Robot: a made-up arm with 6 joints. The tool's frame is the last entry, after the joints. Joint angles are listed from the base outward.
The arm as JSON. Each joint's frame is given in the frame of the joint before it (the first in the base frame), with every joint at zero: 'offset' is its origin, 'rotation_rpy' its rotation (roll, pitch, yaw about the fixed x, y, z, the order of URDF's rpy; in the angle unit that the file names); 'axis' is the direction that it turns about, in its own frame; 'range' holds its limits. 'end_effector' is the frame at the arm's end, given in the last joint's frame.
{
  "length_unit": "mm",
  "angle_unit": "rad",
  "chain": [
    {
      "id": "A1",
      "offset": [
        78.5,
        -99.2,
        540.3
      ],
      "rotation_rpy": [
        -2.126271,
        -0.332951,
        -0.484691
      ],
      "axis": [
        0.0,
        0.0,
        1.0
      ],
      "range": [
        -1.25,
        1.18
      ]
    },
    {
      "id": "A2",
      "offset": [
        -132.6,
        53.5,
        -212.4
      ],
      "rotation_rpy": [
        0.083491,
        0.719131,
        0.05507
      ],
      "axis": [
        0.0,
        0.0,
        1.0
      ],
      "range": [
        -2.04,
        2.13
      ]
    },
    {
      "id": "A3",
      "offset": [
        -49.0,
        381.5,
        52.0
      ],
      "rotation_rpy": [
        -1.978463,
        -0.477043,
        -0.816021
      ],
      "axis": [
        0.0,
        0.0,
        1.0
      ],
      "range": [
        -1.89,
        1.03
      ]
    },
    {
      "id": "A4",
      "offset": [
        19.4,
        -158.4,
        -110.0
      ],
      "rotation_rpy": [
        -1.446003,
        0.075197,
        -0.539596
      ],
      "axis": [
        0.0,
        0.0,
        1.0
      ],
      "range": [
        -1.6,
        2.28
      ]
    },
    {
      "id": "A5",
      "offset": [
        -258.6,
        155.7,
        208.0
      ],
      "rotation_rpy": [
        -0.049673,
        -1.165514,
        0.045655
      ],
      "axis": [
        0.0,
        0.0,
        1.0
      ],
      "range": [
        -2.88,
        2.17
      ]
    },
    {
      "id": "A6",
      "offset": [
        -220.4,
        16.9,
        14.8
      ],
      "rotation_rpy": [
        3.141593,
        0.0,
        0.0
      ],
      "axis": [
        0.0,
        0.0,
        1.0
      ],
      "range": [
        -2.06,
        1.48
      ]
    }
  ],
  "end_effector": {
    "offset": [
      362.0,
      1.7,
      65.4
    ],
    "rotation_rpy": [
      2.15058,
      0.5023,
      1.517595
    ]
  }
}
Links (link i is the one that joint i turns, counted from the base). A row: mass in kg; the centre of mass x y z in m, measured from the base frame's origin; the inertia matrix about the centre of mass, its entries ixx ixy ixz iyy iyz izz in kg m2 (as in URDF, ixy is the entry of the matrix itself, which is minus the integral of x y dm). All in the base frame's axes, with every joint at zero. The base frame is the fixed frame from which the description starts. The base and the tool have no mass.
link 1: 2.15; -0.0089 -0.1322 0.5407; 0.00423 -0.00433 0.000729 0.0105 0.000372 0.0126
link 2: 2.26; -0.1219 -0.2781 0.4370; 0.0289 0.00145 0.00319 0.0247 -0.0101 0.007
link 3: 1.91; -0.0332 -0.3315 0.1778; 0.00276 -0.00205 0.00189 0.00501 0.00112 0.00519
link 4: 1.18; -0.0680 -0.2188 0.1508; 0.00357 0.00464 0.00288 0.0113 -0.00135 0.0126
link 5: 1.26; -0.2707 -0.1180 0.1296; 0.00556 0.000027 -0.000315 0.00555 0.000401 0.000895
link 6: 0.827; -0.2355 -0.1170 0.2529; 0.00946 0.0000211 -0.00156 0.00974 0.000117 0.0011
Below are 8 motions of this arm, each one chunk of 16 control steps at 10 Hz.
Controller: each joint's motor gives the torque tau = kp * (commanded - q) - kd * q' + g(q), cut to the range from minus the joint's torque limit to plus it. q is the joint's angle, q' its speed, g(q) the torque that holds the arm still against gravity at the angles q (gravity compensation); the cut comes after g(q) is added. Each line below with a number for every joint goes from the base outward.
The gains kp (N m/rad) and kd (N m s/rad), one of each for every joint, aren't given. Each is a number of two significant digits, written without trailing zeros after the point. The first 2 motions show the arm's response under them.
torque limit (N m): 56 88 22 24 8.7 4.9
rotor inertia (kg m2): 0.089 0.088 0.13 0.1 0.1 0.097
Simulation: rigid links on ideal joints. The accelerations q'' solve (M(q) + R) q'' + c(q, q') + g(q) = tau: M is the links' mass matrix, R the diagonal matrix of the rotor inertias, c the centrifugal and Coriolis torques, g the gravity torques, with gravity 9.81 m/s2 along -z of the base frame. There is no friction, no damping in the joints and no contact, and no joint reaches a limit. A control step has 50 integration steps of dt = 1/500 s. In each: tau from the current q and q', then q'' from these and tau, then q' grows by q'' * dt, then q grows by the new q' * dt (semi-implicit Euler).
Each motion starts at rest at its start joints. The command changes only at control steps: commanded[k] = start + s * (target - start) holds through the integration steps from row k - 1 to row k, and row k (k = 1, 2, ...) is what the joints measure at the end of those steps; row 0 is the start. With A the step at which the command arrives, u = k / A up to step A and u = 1 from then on. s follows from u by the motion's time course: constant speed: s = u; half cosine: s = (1 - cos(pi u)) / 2; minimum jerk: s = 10 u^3 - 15 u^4 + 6 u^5; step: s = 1 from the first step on.
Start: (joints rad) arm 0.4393 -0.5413 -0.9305 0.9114 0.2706 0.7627
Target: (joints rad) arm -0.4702 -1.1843 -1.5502 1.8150 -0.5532 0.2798
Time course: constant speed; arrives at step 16
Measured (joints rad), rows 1 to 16:
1: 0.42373 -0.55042 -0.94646 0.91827 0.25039 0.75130
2: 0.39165 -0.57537 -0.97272 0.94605 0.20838 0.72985
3: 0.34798 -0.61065 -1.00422 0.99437 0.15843 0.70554
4: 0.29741 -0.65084 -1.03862 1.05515 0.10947 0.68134
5: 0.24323 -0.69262 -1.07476 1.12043 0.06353 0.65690
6: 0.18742 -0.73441 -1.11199 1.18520 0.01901 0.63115
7: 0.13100 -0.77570 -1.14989 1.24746 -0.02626 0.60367
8: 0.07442 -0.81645 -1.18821 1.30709 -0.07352 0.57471
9: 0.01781 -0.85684 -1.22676 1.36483 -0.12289 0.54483
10: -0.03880 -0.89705 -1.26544 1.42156 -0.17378 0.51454
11: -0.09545 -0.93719 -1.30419 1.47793 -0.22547 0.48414
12: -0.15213 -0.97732 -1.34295 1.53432 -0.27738 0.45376
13: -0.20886 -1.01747 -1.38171 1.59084 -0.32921 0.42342
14: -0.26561 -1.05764 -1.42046 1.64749 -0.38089 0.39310
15: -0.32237 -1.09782 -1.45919 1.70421 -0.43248 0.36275
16: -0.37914 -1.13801 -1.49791 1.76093 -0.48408 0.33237
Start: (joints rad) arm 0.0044 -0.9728 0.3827 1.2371 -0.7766 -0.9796
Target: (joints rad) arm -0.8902 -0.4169 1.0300 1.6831 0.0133 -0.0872
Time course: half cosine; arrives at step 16
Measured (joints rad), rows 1 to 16:
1: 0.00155 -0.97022 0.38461 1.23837 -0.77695 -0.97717
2: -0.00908 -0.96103 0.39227 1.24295 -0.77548 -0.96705
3: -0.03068 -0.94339 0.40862 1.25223 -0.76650 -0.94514
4: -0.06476 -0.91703 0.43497 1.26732 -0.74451 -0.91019
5: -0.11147 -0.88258 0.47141 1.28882 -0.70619 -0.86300
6: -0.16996 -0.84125 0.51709 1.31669 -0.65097 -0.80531
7: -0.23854 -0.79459 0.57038 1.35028 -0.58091 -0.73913
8: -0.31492 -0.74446 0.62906 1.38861 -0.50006 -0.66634
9: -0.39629 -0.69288 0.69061 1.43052 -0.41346 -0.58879
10: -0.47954 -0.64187 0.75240 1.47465 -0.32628 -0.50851
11: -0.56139 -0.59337 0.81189 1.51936 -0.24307 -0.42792
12: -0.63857 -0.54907 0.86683 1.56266 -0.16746 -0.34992
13: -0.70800 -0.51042 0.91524 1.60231 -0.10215 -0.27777
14: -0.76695 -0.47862 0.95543 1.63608 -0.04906 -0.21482
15: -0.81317 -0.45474 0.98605 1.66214 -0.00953 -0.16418
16: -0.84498 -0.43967 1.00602 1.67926 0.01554 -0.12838
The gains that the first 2 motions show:
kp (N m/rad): 180 130 61 23 7.5 9.9
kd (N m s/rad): 38 21 11 3.9 1.3 2
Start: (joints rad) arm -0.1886 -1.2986 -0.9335 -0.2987 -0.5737 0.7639
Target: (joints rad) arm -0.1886 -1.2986 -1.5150 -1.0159 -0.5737 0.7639
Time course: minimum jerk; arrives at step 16
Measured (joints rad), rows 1 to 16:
1: -0.18859 -1.29862 -0.93400 -0.29905 -0.57359 0.76398
2: -0.18854 -1.29876 -0.93747 -0.30180 -0.57285 0.76443
3: -0.18843 -1.29900 -0.94728 -0.31093 -0.57097 0.76538
4: -0.18825 -1.29926 -0.96633 -0.33086 -0.56810 0.76658
5: -0.18801 -1.29937 -0.99627 -0.36485 -0.56510 0.76766
6: -0.18771 -1.29918 -1.03729 -0.41411 -0.56306 0.76831
7: -0.18741 -1.29865 -1.08817 -0.47766 -0.56284 0.76838
8: -0.18720 -1.29788 -1.14653 -0.55256 -0.56472 0.76786
9: -0.18716 -1.29711 -1.20911 -0.63451 -0.56836 0.76681
10: -0.18739 -1.29661 -1.27226 -0.71843 -0.57299 0.76541
11: -0.18787 -1.29656 -1.33227 -0.79900 -0.57774 0.76387
12: -0.18851 -1.29700 -1.38580 -0.87125 -0.58189 0.76243
13: -0.18917 -1.29782 -1.43020 -0.93108 -0.58497 0.76129
14: -0.18973 -1.29877 -1.46383 -0.97578 -0.58679 0.76056
15: -0.19010 -1.29958 -1.48647 -1.00459 -0.58729 0.76028
16: -0.19022 -1.30003 -1.49972 -1.01914 -0.58648 0.76044

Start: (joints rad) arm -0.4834 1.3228 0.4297 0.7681 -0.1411 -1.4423
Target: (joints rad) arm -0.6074 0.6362 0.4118 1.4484 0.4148 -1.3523
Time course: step
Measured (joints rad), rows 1 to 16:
1: -0.45860 1.12446 0.40579 0.74828 -0.17682 -1.40846
2: -0.49169 0.93093 0.40060 0.90978 -0.13764 -1.38130
3: -0.53705 0.78597 0.40333 1.16348 0.00849 -1.40341
4: -0.58314 0.68067 0.41017 1.39214 0.20823 -1.44683
5: -0.62096 0.61270 0.42088 1.55293 0.41160 -1.48014
6: -0.64388 0.58023 0.43225 1.63797 0.58384 -1.49700
7: -0.65119 0.57516 0.43913 1.65603 0.69523 -1.49937
8: -0.64744 0.58530 0.43923 1.62815 0.72708 -1.48728
9: -0.63845 0.60056 0.43391 1.57866 0.68409 -1.46270
10: -0.62811 0.61560 0.42602 1.52569 0.59362 -1.43114
11: -0.61825 0.62843 0.41811 1.47888 0.49126 -1.39857
12: -0.60984 0.63832 0.41168 1.44253 0.40515 -1.36957
13: -0.60362 0.64491 0.40735 1.41847 0.34898 -1.34739
14: -0.59995 0.64810 0.40522 1.40679 0.32390 -1.33375
15: -0.59876 0.64829 0.40496 1.40585 0.32377 -1.32854
16: -0.59950 0.64626 0.40601 1.41269 0.33983 -1.33001

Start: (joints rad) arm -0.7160 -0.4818 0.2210 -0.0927 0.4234 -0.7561
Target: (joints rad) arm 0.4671 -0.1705 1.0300 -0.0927 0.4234 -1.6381
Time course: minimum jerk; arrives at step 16
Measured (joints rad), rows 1 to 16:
1: -0.71523 -0.48177 0.22182 -0.09254 0.42362 -0.75655
2: -0.70969 -0.48124 0.22739 -0.09141 0.42512 -0.76002
3: -0.69325 -0.47852 0.24248 -0.08826 0.42926 -0.77142
4: -0.66001 -0.47133 0.27072 -0.08274 0.43642 -0.79607
5: -0.60602 -0.45784 0.31388 -0.07535 0.44569 -0.83785
6: -0.52997 -0.43721 0.37176 -0.06703 0.45533 -0.89824
7: -0.43333 -0.40971 0.44239 -0.05901 0.46333 -0.97592
8: -0.32000 -0.37655 0.52234 -0.05268 0.46776 -1.06690
9: -0.19574 -0.33961 0.60722 -0.04960 0.46701 -1.16514
10: -0.06758 -0.30117 0.69224 -0.05121 0.46004 -1.26360
11: 0.05699 -0.26363 0.77271 -0.05833 0.44667 -1.35551
12: 0.17071 -0.22935 0.84449 -0.07075 0.42789 -1.43545
13: 0.26743 -0.20044 0.90434 -0.08706 0.40585 -1.49993
14: 0.34299 -0.17847 0.95027 -0.10475 0.38357 -1.54755
15: 0.39609 -0.16418 0.98198 -0.12057 0.36447 -1.57893
16: 0.42911 -0.15720 1.00153 -0.13112 0.35187 -1.59694

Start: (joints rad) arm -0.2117 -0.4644 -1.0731 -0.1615 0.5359 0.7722
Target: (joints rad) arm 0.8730 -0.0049 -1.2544 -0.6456 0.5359 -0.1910
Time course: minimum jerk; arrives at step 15
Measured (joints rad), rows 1 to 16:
1: -0.21086 -0.46419 -1.07321 -0.16172 0.53606 0.77177
2: -0.20485 -0.46235 -1.07407 -0.16352 0.53708 0.76826
3: -0.18694 -0.45555 -1.07689 -0.16978 0.53940 0.75623
4: -0.15091 -0.44016 -1.08286 -0.18419 0.54241 0.72921
5: -0.09296 -0.41385 -1.09267 -0.20981 0.54459 0.68223
6: -0.01246 -0.37621 -1.10640 -0.24788 0.54435 0.61327
7: 0.08807 -0.32869 -1.12365 -0.29739 0.54109 0.52365
8: 0.20344 -0.27422 -1.14366 -0.35527 0.53565 0.41763
9: 0.32660 -0.21659 -1.16533 -0.41712 0.52986 0.30173
10: 0.44946 -0.15991 -1.18721 -0.47802 0.52542 0.18392
11: 0.56389 -0.10810 -1.20767 -0.53321 0.52315 0.07259
12: 0.66279 -0.06451 -1.22516 -0.57870 0.52297 -0.02452
13: 0.74103 -0.03151 -1.23856 -0.61187 0.52434 -0.10149
14: 0.79649 -0.01009 -1.24748 -0.63219 0.52669 -0.15517
15: 0.83104 0.00052 -1.25234 -0.64169 0.52953 -0.18618
16: 0.85050 0.00319 -1.25437 -0.64460 0.53243 -0.19933

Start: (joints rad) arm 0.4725 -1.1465 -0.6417 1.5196 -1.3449 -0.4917
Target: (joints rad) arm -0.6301 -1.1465 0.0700 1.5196 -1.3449 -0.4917
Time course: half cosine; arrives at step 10
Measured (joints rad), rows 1 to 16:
1: 0.46328 -1.14504 -0.63527 1.51803 -1.34656 -0.49138
2: 0.42947 -1.14170 -0.61138 1.51337 -1.35092 -0.49052
3: 0.36293 -1.13832 -0.56436 1.50677 -1.35611 -0.48990
4: 0.26315 -1.13604 -0.49455 1.50035 -1.35986 -0.49054
5: 0.13574 -1.13517 -0.40654 1.49561 -1.36051 -0.49274
6: -0.00921 -1.13567 -0.30773 1.49334 -1.35727 -0.49599
7: -0.15892 -1.13749 -0.20719 1.49419 -1.35019 -0.49924
8: -0.29956 -1.14059 -0.11446 1.49887 -1.34016 -0.50127
9: -0.41790 -1.14489 -0.03857 1.50777 -1.32878 -0.50117
10: -0.50267 -1.15003 0.01296 1.52029 -1.31818 -0.49880
11: -0.55504 -1.15385 0.04139 1.53215 -1.31295 -0.49531
12: -0.58622 -1.15477 0.05575 1.53815 -1.31587 -0.49216
13: -0.60450 -1.15370 0.06287 1.53767 -1.32382 -0.49009
14: -0.61507 -1.15176 0.06638 1.53331 -1.33254 -0.48924
15: -0.62114 -1.14979 0.06814 1.52799 -1.33934 -0.48933
16: -0.62465 -1.14825 0.06903 1.52356 -1.34345 -0.48991

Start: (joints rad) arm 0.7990 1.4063 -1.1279 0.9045 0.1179 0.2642
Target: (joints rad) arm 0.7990 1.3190 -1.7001 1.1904 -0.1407 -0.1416
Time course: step
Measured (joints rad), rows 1 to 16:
1: 0.81157 1.38133 -1.34451 0.98629 0.05017 0.14898
2: 0.80477 1.35087 -1.50984 1.08161 -0.05339 0.01826
3: 0.79749 1.32937 -1.59929 1.14563 -0.12040 -0.06259
4: 0.79412 1.31924 -1.64707 1.17835 -0.14912 -0.10426
5: 0.79390 1.31638 -1.67225 1.19083 -0.15507 -0.12403
6: 0.79509 1.31667 -1.68537 1.19348 -0.15168 -0.13329
7: 0.79648 1.31771 -1.69221 1.19268 -0.14659 -0.13782
8: 0.79756 1.31853 -1.69581 1.19140 -0.14284 -0.14011
9: 0.79823 1.31896 -1.69774 1.19055 -0.14088 -0.14123
10: 0.79861 1.31911 -1.69879 1.19020 -0.14022 -0.14169
11: 0.79880 1.31913 -1.69938 1.19015 -0.14021 -0.14180
12: 0.79889 1.31909 -1.69971 1.19021 -0.14041 -0.14176
13: 0.79893 1.31905 -1.69989 1.19029 -0.14060 -0.14168
14: 0.79896 1.31903 -1.69999 1.19035 -0.14071 -0.14161
15: 0.79897 1.31901 -1.70004 1.19039 -0.14075 -0.14158
16: 0.79898 1.31901 -1.70007 1.19040 -0.14075 -0.14157

